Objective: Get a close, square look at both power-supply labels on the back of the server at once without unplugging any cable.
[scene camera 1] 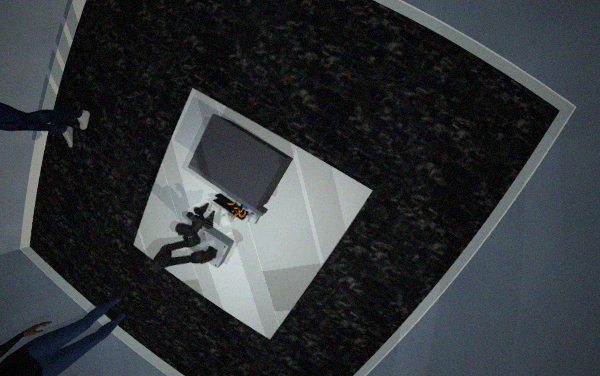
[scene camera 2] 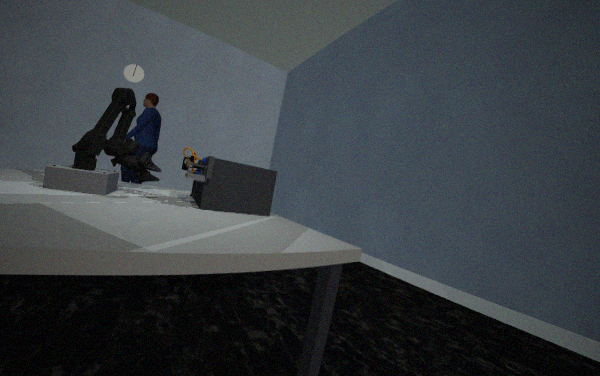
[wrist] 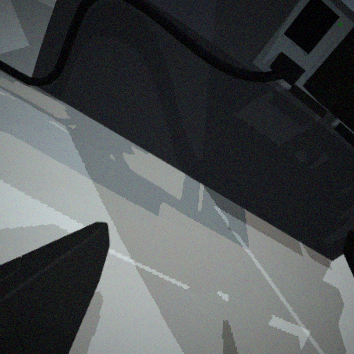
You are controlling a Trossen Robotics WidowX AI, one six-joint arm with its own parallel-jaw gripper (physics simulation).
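Seen in the pictures: gripper, between the fingertips: (scene camera 1: 211, 206) (scene camera 2: 160, 175) (wrist: 228, 238); arm's base, origin of its link: (scene camera 1: 212, 252) (scene camera 2: 83, 168).
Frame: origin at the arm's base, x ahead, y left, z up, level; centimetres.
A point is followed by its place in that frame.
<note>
The server (scene camera 1: 240, 157) {x 66.5, y -3.2, z 13.5 cm} (scene camera 2: 240, 187) {x 59.2, y -22.0, z 3.2 cm} (wrist: 125, 100) {x 48.6, y 14.0, z -4.4 cm} is a dark box on the table, its cabled back facing the arm. In the wrist view, a light-framed panel (wrist: 295, 46) {x 47.0, y 4.1, z 8.5 cm} with black openings and a small green light (wrist: 340, 23) {x 46.7, y 2.4, z 12.2 cm} shows at the upper right. A black cable (wrist: 245, 75) {x 43.8, y 7.3, z 4.5 cm} runs to a plug at its lower edge. Orange cables (scene camera 1: 239, 212) {x 39.9, y -13.0, z 13.8 cm} (scene camera 2: 189, 151) {x 37.6, y -12.0, z 15.5 cm} and blue parts (scene camera 1: 244, 207) {x 43.1, y -14.2, z 12.5 cm} (scene camera 2: 203, 161) {x 43.1, y -15.8, z 11.4 cm} stick out from the back. No power-supply label can be made out in any view. My gripper (scene camera 1: 208, 212) {x 29.4, y 9.3, z 1.6 cm} (scene camera 2: 159, 175) {x 29.4, y 9.3, z 1.6 cm} (wrist: 228, 238) {x 29.4, y 9.3, z 1.6 cm} is open and empty, in front of the back and apart from it.
The grey base block (scene camera 1: 220, 245) {x 7.4, y -3.9, z 0.1 cm} (scene camera 2: 80, 180) {x 1.1, y -8.1, z -3.9 cm} carries the arm on the white table (scene camera 1: 300, 225) {x 39.9, y -44.5, z -8.2 cm} (scene camera 2: 150, 262) {x 23.9, y -68.0, z -9.9 cm} (wrist: 150, 310) {x 30.9, y 7.5, z -8.2 cm}. A person in blue (scene camera 2: 146, 129) stands beyond the arm. Two people's legs (scene camera 1: 30, 119) (scene camera 1: 75, 340) show at the left in the first scene view.
</note>
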